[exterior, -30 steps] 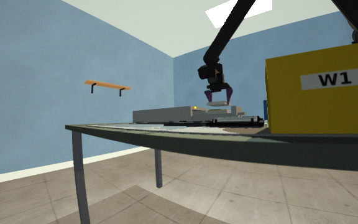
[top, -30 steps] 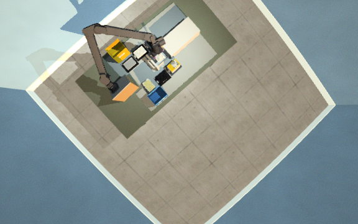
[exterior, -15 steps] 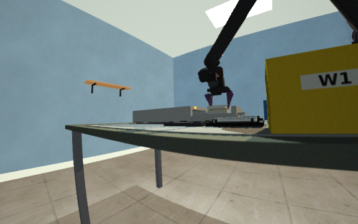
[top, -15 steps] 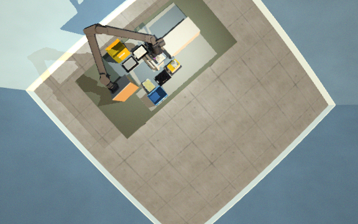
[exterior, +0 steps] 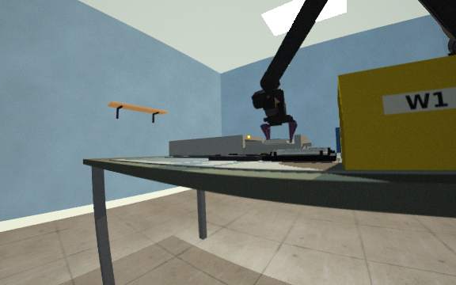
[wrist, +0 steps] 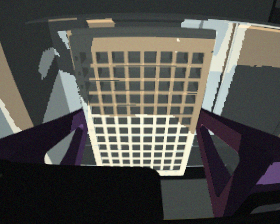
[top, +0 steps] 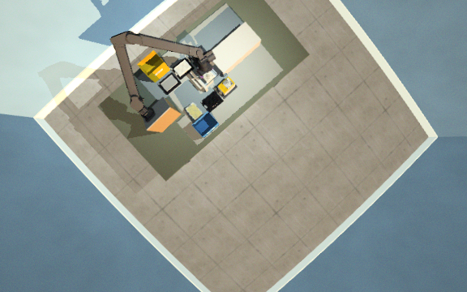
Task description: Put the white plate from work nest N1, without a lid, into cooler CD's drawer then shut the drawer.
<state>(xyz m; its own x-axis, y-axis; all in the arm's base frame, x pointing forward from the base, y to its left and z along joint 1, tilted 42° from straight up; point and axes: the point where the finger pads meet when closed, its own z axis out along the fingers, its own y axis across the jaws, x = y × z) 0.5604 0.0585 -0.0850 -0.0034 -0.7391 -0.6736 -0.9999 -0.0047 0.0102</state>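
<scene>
My gripper is now 4 cm short of the cooler drawer and 3 cm above it. Also, from my hand: white plate (right at my hand); then cooler CD (18 cm ahead, 2 cm below); then yellow tip box (5 cm ahead, 20 cm to the right).
</scene>
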